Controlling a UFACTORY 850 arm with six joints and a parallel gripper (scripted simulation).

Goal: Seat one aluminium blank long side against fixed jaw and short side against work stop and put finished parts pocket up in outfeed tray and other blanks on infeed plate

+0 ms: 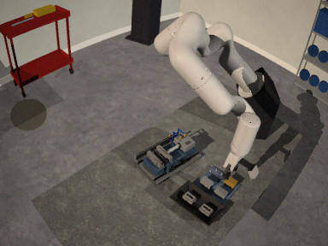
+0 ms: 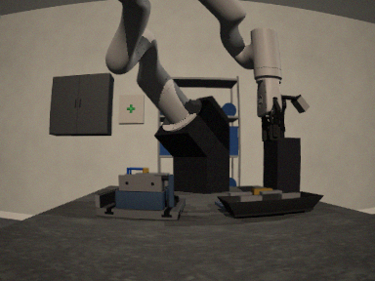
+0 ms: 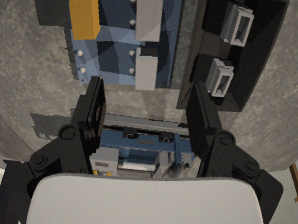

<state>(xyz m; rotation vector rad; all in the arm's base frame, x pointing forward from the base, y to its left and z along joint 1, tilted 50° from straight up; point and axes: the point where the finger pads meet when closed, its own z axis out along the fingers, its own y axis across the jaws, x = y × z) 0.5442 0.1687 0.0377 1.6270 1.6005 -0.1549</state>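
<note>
Now: hand 9 cm past the brass blank, 2 cm to the right of it and 17 cm above it. The rest, counted from my hand: vise 6 cm behind, 33 cm to the right, 16 cm below.
</note>
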